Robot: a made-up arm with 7 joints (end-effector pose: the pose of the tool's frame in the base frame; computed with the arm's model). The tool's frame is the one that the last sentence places. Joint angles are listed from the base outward.
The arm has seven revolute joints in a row. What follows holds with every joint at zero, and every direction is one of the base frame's.
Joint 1 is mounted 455.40 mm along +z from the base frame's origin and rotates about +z.
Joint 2 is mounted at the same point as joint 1 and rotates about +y.
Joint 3 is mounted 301.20 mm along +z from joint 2 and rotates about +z.
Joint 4 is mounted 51.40 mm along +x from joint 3 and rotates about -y.
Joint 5 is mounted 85.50 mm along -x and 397.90 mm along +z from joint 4 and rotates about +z.
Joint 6 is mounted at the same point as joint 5 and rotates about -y.
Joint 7 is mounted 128.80 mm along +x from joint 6 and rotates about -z.
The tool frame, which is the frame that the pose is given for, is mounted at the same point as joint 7; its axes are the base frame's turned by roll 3.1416, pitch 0.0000 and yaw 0.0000 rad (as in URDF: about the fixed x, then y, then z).
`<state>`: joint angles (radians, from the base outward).
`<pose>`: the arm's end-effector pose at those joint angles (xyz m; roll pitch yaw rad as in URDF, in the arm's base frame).
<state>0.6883 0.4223 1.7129 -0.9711 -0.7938 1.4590 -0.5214</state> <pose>-0.1075 0.4812 1.0792 2.6714 -0.2984 2.6000</pose>
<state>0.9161 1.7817 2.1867 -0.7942 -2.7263 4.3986 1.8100</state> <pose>0.2017 0.5336 0.4780 -0.1504 -0.5161 0.1097</pose>
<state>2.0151 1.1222 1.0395 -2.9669 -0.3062 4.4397 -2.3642</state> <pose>-0.2116 -0.0006 0.3876 1.8387 -0.2782 -1.2072</pose>
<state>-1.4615 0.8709 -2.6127 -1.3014 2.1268 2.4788 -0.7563</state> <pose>-0.1735 -0.0627 1.1164 -0.0547 -0.9513 0.4185</pose>
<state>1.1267 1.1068 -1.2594 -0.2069 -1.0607 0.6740 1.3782</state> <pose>0.4114 0.5494 0.8465 -1.4659 -1.0099 2.9116</pose>
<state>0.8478 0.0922 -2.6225 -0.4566 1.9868 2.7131 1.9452</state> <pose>-0.1040 -0.1393 1.1977 -0.1554 0.4506 -0.9516</pose>
